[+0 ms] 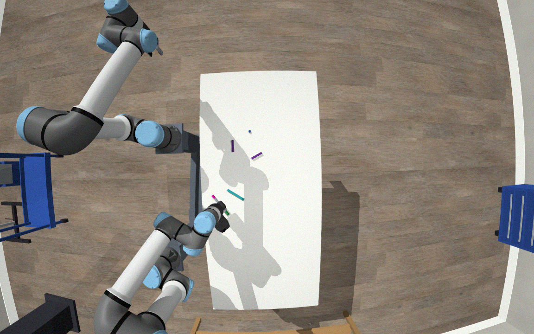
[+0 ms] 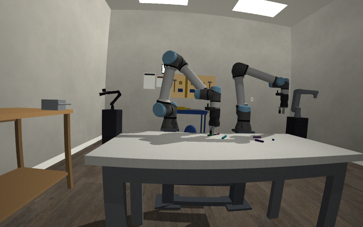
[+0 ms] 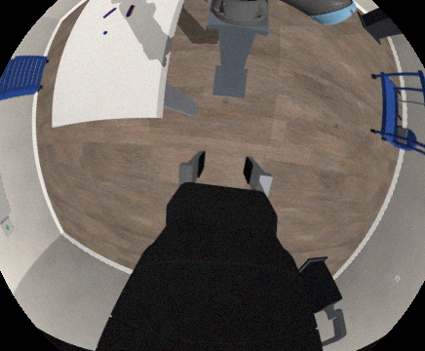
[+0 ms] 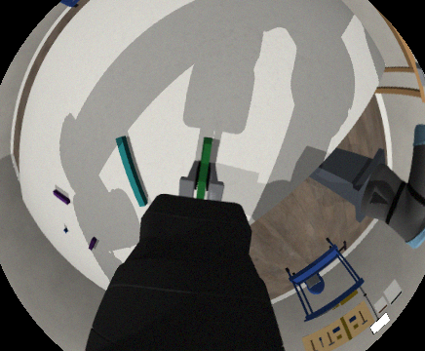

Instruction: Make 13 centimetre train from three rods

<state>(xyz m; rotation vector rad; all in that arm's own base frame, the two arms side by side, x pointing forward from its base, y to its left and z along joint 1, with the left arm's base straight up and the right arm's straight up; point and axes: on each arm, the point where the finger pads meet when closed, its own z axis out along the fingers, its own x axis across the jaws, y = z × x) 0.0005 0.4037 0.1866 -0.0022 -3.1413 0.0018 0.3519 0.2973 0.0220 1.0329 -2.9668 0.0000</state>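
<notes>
My right hand is 2 cm above the green rod. From my right hand the other things lie so: grey rod: 4 cm to the left, 4 cm behind, 2 cm below; then magenta rod: 6 cm to the left, 6 cm behind, 2 cm below; then turquoise rod: 8 cm to the left, 6 cm ahead, 2 cm below.
</notes>
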